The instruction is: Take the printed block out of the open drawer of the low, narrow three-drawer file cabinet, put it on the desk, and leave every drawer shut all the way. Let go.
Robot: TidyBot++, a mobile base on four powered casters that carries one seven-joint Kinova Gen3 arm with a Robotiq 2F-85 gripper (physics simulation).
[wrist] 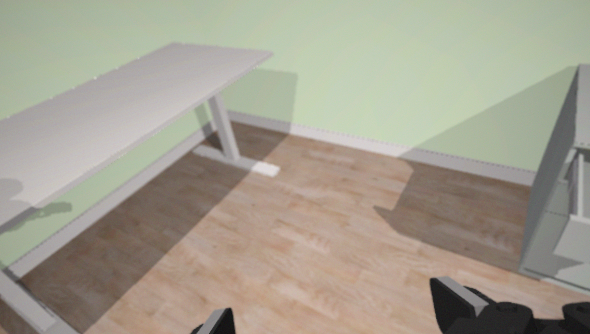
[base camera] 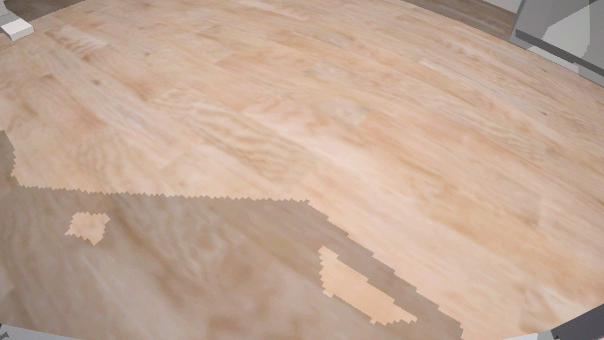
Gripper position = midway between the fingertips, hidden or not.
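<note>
What the wrist camera gives me is my gripper (wrist: 332, 315), and there's a white desk (wrist: 59, 143) in it too.
</note>
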